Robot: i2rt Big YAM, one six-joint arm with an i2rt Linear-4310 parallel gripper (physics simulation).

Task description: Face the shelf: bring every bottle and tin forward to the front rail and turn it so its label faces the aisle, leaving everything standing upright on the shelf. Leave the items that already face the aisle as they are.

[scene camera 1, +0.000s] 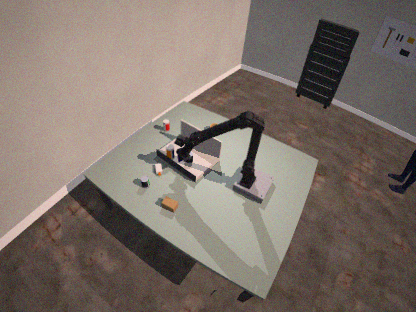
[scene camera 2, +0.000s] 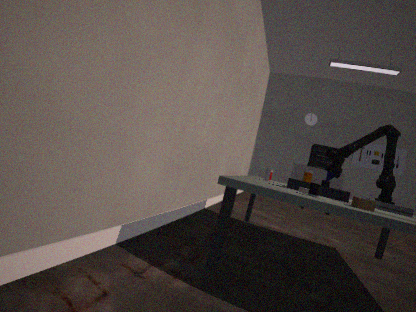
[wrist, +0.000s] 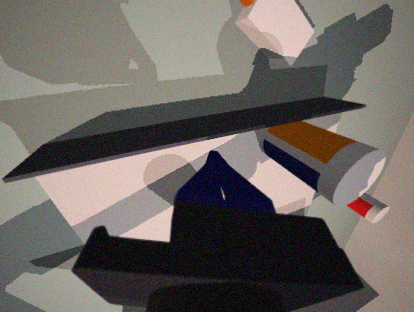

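Where they show: gripper, fingertip midpoint: [scene camera 1: 179,161] [scene camera 2: 325,182] [wrist: 212,156]; arm's base, origin of the base link: [scene camera 1: 247,181] [scene camera 2: 384,202].
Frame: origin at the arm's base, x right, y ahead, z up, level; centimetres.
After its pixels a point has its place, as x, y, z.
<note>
The shelf tray [scene camera 1: 207,161] {0.8, 33.8, -1.6} [wrist: 97,186] {-13.5, 35.6, -1.6} has a grey back panel [scene camera 1: 203,140] and a dark front rail [scene camera 1: 176,164] {-16.5, 49.7, 0.1} [wrist: 199,127] {-16.7, 48.1, -1.4}. A grey tin with an orange label [scene camera 1: 169,151] {-14.5, 57.5, 7.1} [wrist: 311,145] {-14.5, 57.1, 5.5} [scene camera 2: 307,177] {-15.1, 59.5, 4.4} stands at the rail's left end. My gripper [scene camera 1: 181,158] {-15.8, 47.6, 3.6} [wrist: 212,156] {-15.8, 47.6, 3.6} is low over the shelf floor just behind the rail. Its blue fingers are shut together with nothing between them. A dark tin [scene camera 1: 188,158] stands right beside the fingers; the gripper body hides it in the wrist view.
On the table outside the shelf are a red and white bottle [scene camera 1: 166,124] {13.7, 84.5, 2.4} [scene camera 2: 270,175] {13.1, 84.6, -0.3}, a white carton with an orange end [scene camera 1: 158,169] {-26.5, 58.9, -2.6} [wrist: 277,28] {-24.7, 59.0, -2.5}, a black tin [scene camera 1: 144,181] {-42.9, 56.9, 1.4} and a brown box [scene camera 1: 169,204] {-46.2, 32.7, -0.4}. A black drawer cabinet [scene camera 1: 327,62] stands by the far wall.
</note>
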